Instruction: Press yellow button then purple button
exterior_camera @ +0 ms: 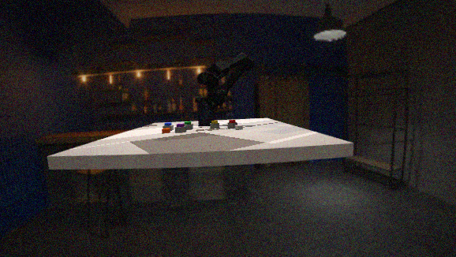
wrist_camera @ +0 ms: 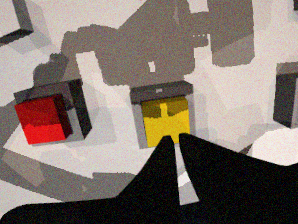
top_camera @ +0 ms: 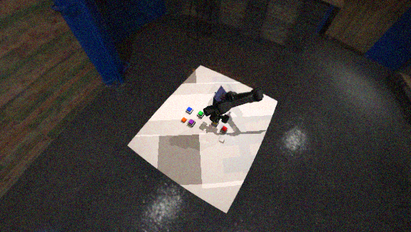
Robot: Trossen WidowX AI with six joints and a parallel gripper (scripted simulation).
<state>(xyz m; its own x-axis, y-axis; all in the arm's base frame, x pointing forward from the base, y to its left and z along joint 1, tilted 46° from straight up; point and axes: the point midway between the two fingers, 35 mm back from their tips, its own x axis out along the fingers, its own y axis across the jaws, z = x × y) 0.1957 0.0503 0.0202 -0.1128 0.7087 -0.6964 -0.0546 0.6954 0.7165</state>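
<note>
Now: the yellow button 30 mm below my gripper tip. The rest, counted from my gripper tip: small white block 120 mm to the left, 100 mm ahead, 50 mm below; then purple button 160 mm to the right, 110 mm ahead, 30 mm below; then red button 90 mm to the left, 30 mm below, 10 mm ahead.
</note>
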